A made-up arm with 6 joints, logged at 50 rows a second.
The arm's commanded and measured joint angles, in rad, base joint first. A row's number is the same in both.
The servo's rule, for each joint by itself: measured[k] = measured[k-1] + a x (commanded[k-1-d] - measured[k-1]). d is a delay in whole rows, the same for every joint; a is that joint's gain. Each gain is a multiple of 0.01, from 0.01 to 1. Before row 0 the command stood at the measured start. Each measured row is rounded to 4 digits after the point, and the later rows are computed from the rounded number. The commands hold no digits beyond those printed.
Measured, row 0: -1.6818 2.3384 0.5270 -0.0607 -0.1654 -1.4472
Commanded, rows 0 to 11: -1.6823 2.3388 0.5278 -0.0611 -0.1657 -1.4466; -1.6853 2.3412 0.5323 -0.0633 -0.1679 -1.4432; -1.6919 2.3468 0.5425 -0.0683 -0.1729 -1.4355; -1.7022 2.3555 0.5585 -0.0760 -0.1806 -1.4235; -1.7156 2.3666 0.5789 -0.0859 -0.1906 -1.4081; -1.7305 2.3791 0.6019 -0.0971 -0.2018 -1.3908; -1.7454 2.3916 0.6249 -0.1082 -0.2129 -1.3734; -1.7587 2.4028 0.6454 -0.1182 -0.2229 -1.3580; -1.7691 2.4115 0.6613 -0.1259 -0.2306 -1.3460; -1.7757 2.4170 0.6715 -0.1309 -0.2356 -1.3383; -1.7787 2.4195 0.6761 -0.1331 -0.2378 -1.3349; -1.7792 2.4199 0.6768 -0.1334 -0.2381 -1.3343
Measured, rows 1 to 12: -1.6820 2.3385 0.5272 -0.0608 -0.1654 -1.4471; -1.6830 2.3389 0.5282 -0.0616 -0.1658 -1.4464; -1.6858 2.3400 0.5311 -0.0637 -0.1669 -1.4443; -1.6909 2.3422 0.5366 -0.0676 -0.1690 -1.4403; -1.6986 2.3456 0.5451 -0.0735 -0.1722 -1.4342; -1.7085 2.3503 0.5565 -0.0811 -0.1766 -1.4260; -1.7199 2.3561 0.5702 -0.0898 -0.1820 -1.4160; -1.7319 2.3626 0.5852 -0.0989 -0.1881 -1.4050; -1.7434 2.3694 0.6004 -0.1075 -0.1945 -1.3938; -1.7534 2.3761 0.6146 -0.1150 -0.2007 -1.3833; -1.7612 2.3822 0.6269 -0.1208 -0.2063 -1.3741; -1.7668 2.3875 0.6369 -0.1248 -0.2111 -1.3665
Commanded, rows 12 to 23: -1.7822 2.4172 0.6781 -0.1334 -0.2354 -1.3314; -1.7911 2.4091 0.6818 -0.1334 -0.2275 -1.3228; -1.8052 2.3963 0.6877 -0.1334 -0.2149 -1.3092; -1.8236 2.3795 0.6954 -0.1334 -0.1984 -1.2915; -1.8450 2.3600 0.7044 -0.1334 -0.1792 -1.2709; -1.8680 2.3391 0.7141 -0.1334 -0.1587 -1.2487; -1.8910 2.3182 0.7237 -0.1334 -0.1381 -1.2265; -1.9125 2.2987 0.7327 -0.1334 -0.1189 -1.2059; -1.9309 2.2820 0.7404 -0.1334 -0.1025 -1.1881; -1.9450 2.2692 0.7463 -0.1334 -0.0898 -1.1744; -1.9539 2.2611 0.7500 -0.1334 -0.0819 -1.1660; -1.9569 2.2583 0.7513 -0.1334 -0.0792 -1.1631
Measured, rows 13 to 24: -1.7716 2.3917 0.6451 -0.1276 -0.2147 -1.3598; -1.7776 2.3941 0.6524 -0.1295 -0.2166 -1.3528; -1.7862 2.3944 0.6595 -0.1307 -0.2163 -1.3445; -1.7978 2.3923 0.6667 -0.1316 -0.2136 -1.3344; -1.8124 2.3878 0.6742 -0.1322 -0.2084 -1.3223; -1.8296 2.3810 0.6822 -0.1326 -0.2009 -1.3083; -1.8486 2.3722 0.6905 -0.1329 -0.1915 -1.2928; -1.8684 2.3619 0.6989 -0.1331 -0.1806 -1.2763; -1.8878 2.3507 0.7072 -0.1332 -0.1689 -1.2595; -1.9055 2.3393 0.7150 -0.1333 -0.1570 -1.2433; -1.9205 2.3284 0.7220 -0.1333 -0.1457 -1.2286; -1.9318 2.3186 0.7279 -0.1333 -0.1357 -1.2162
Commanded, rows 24 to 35: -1.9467 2.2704 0.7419 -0.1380 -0.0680 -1.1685; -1.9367 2.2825 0.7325 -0.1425 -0.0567 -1.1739; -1.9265 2.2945 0.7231 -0.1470 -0.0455 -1.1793; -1.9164 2.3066 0.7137 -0.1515 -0.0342 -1.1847; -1.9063 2.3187 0.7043 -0.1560 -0.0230 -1.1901; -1.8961 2.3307 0.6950 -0.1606 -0.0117 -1.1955; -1.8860 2.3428 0.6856 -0.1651 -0.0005 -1.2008; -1.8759 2.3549 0.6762 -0.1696 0.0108 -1.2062; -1.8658 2.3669 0.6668 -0.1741 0.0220 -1.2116; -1.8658 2.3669 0.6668 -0.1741 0.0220 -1.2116; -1.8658 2.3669 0.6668 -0.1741 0.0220 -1.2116; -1.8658 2.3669 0.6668 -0.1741 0.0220 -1.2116
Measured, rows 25 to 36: -1.9364 2.3119 0.7307 -0.1348 -0.1255 -1.2071; -1.9365 2.3078 0.7311 -0.1373 -0.1152 -1.2008; -1.9334 2.3059 0.7295 -0.1404 -0.1047 -1.1967; -1.9281 2.3060 0.7263 -0.1440 -0.0941 -1.1944; -1.9213 2.3078 0.7219 -0.1478 -0.0834 -1.1936; -1.9135 2.3110 0.7165 -0.1519 -0.0726 -1.1940; -1.9050 2.3155 0.7103 -0.1561 -0.0618 -1.1953; -1.8960 2.3210 0.7035 -0.1604 -0.0509 -1.1974; -1.8866 2.3274 0.6962 -0.1648 -0.0400 -1.2001; -1.8802 2.3329 0.6903 -0.1678 -0.0307 -1.2023; -1.8757 2.3377 0.6856 -0.1698 -0.0228 -1.2041; -1.8726 2.3418 0.6818 -0.1712 -0.0161 -1.2055
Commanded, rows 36 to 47: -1.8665 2.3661 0.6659 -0.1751 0.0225 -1.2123; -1.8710 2.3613 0.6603 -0.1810 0.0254 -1.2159; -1.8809 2.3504 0.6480 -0.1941 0.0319 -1.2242; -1.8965 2.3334 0.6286 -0.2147 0.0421 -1.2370; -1.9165 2.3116 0.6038 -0.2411 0.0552 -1.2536; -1.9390 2.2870 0.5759 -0.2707 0.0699 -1.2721; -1.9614 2.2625 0.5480 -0.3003 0.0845 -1.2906; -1.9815 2.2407 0.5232 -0.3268 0.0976 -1.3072; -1.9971 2.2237 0.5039 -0.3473 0.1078 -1.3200; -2.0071 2.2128 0.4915 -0.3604 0.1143 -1.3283; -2.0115 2.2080 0.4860 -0.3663 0.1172 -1.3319; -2.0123 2.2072 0.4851 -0.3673 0.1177 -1.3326
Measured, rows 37 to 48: -1.8707 2.3452 0.6786 -0.1724 -0.0103 -1.2068; -1.8708 2.3475 0.6749 -0.1752 -0.0049 -1.2085; -1.8739 2.3479 0.6695 -0.1812 0.0006 -1.2115; -1.8809 2.3459 0.6613 -0.1919 0.0068 -1.2163; -1.8919 2.3411 0.6498 -0.2076 0.0141 -1.2234; -1.9065 2.3335 0.6350 -0.2278 0.0225 -1.2327; -1.9235 2.3236 0.6176 -0.2510 0.0318 -1.2437; -1.9415 2.3120 0.5987 -0.2753 0.0417 -1.2558; -1.9587 2.2996 0.5797 -0.2983 0.0516 -1.2680; -1.9737 2.2874 0.5621 -0.3182 0.0610 -1.2795; -1.9854 2.2763 0.5469 -0.3336 0.0694 -1.2895; -1.9937 2.2666 0.5345 -0.3444 0.0766 -1.2977
